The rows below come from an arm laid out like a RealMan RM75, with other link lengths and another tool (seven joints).
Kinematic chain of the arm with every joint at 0, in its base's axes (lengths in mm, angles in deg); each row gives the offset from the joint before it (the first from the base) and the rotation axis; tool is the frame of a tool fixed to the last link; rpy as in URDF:
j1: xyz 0 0 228.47 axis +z
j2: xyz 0 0 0 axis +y
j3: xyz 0 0 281.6 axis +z
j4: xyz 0 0 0 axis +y
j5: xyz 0 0 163.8 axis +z
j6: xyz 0 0 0 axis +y
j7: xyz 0 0 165.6 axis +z
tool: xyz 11 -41 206 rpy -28.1 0 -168
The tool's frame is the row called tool.
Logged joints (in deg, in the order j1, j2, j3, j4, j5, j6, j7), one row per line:
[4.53 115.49 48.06 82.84 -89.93 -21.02 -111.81]
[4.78 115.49 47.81 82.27 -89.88 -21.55 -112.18]
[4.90 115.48 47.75 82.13 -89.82 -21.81 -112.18]
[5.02 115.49 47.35 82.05 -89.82 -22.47 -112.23]
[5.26 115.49 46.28 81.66 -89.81 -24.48 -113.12]
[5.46 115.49 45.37 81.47 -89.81 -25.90 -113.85]
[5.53 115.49 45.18 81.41 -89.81 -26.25 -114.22]
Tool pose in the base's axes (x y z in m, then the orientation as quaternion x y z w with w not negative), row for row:
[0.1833 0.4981 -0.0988 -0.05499 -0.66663 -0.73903 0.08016]
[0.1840 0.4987 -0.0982 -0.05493 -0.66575 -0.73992 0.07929]
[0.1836 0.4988 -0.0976 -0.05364 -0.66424 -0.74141 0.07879]
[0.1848 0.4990 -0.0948 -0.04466 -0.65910 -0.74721 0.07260]
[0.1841 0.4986 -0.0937 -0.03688 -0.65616 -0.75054 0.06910]
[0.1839 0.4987 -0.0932 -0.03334 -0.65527 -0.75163 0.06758]
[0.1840 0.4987 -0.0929 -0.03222 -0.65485 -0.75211 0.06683]
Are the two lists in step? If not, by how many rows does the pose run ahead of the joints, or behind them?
The pose runs 1 row ahead of the joints: the pose in row i belongs to the joints in row i + 1.
